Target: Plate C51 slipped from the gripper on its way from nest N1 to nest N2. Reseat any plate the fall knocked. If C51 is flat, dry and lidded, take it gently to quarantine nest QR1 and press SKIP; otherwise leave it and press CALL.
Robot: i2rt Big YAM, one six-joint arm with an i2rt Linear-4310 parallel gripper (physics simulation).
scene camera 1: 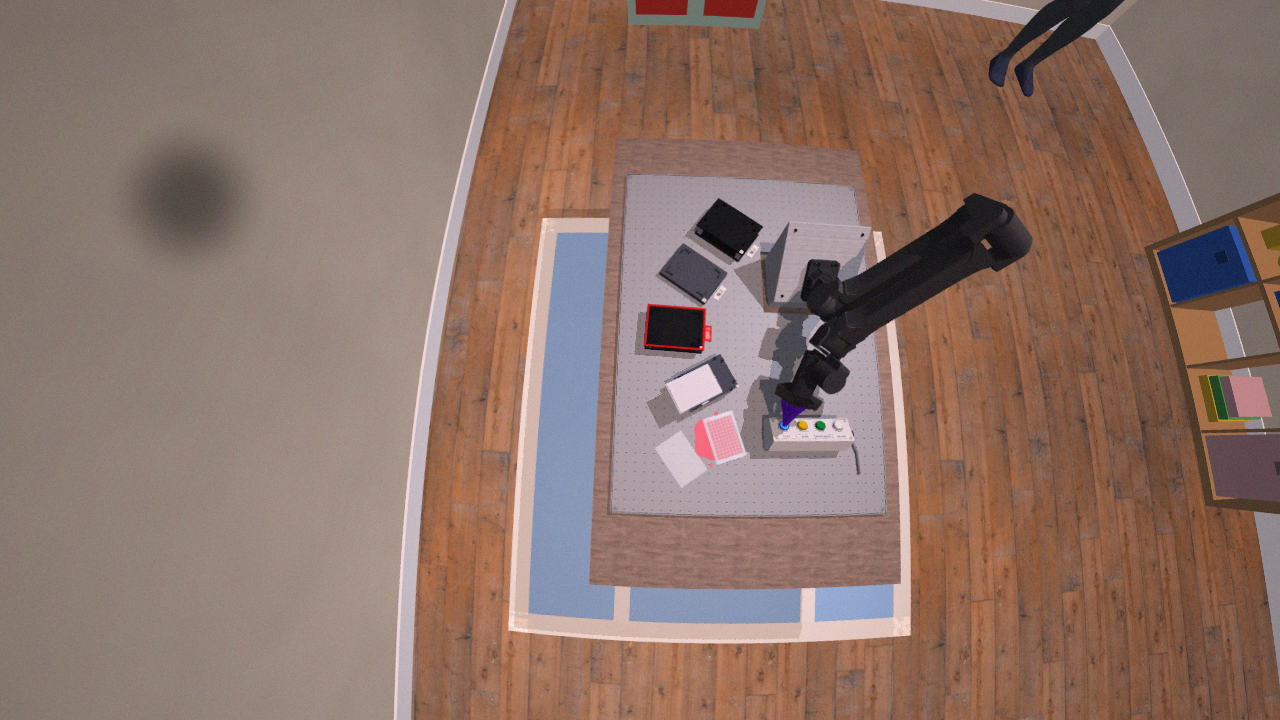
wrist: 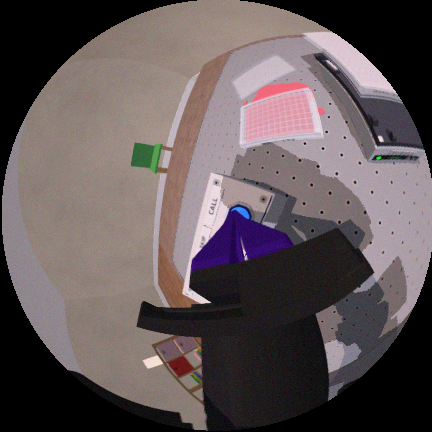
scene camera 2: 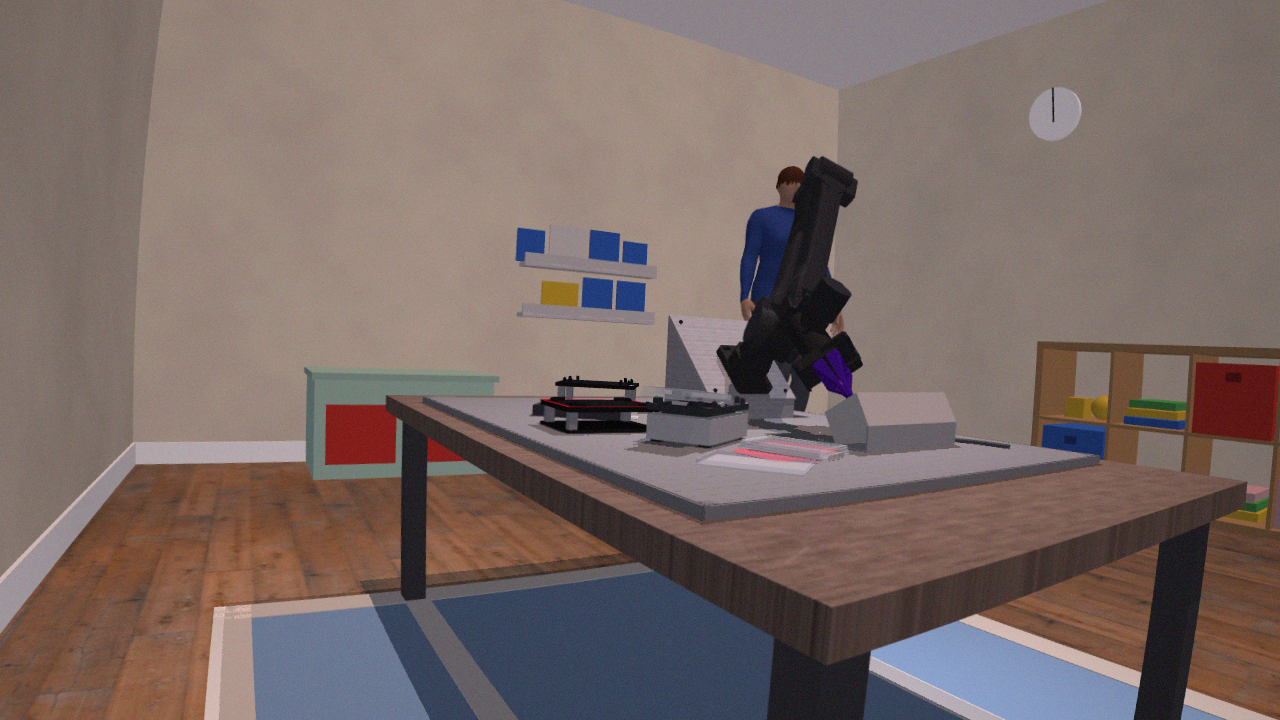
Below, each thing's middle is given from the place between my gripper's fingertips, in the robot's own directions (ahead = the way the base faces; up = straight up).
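A white sheet (scene camera 2: 773, 464) lies 26 cm ahead of my hand, 9 cm to the left of it and 7 cm below it. The white-lidded plate (scene camera 1: 699, 385) is 10 cm to the right of my hand and 24 cm ahead of it. As for the pink well plate (scene camera 1: 722, 431), my hand is 7 cm above it, 3 cm to the right of it and 14 cm short of it.
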